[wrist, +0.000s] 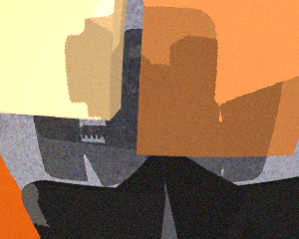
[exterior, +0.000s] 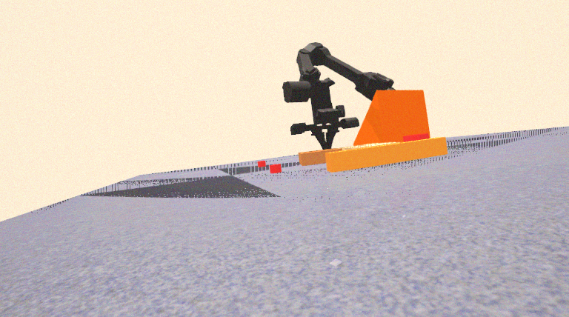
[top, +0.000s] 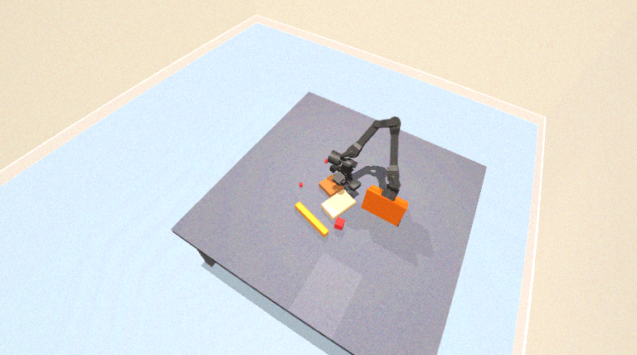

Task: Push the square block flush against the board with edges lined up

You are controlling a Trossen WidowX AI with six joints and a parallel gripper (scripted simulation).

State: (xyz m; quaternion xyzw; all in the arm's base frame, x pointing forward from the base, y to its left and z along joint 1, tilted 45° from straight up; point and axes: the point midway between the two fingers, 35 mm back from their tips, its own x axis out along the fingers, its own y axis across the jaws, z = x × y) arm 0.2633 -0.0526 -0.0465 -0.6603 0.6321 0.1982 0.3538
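Now: the orange square block 50 mm ahead of my gripper tip, 50 mm to the left of it and 10 mm above it. Round my gripper tip: tan board 50 mm behind, 120 mm to the left, 10 mm above; then long yellow board 280 mm to the left, 10 mm above.
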